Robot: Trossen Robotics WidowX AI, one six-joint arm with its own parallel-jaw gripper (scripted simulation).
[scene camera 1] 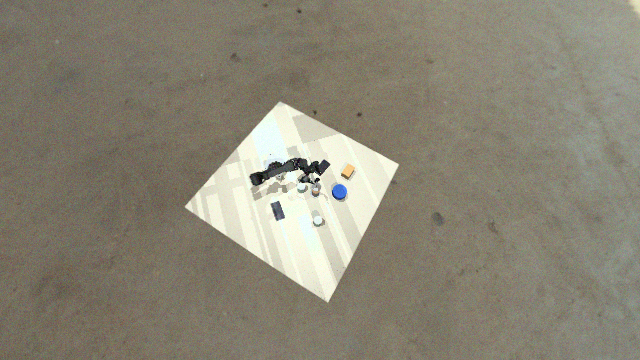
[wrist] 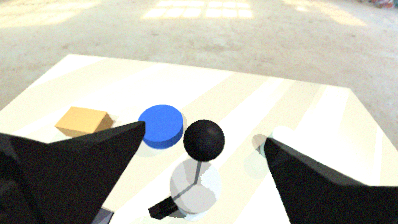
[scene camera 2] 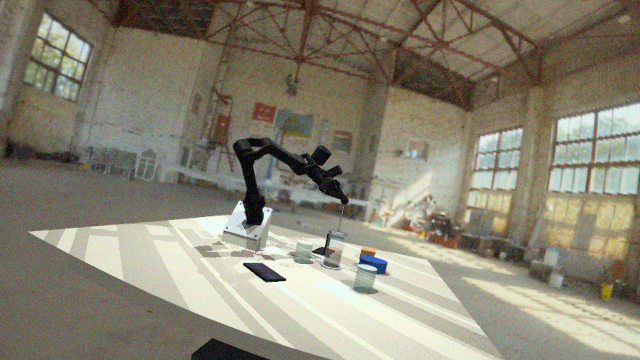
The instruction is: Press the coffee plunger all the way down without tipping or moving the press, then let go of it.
Labels:
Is the gripper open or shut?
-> Open.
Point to a coffee press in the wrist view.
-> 195, 183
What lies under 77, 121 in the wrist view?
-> An orange block.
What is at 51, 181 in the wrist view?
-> The gripper.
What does the gripper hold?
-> Nothing.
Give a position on a blue round disc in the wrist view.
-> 164, 124

